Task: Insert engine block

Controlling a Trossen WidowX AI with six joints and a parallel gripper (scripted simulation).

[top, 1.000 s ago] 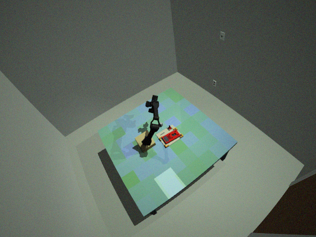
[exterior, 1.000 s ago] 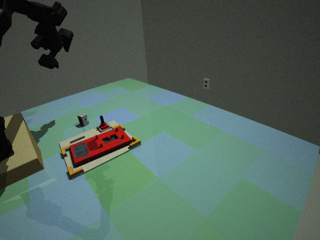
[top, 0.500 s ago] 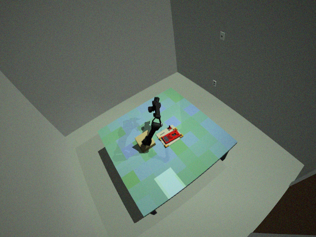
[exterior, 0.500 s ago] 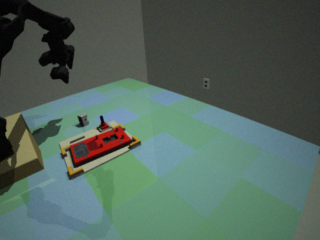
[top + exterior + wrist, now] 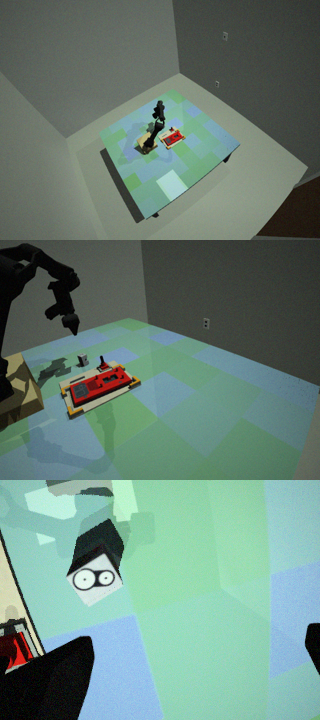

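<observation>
My gripper tip is now 13 cm above the engine block and 4 cm to the left of it.
</observation>
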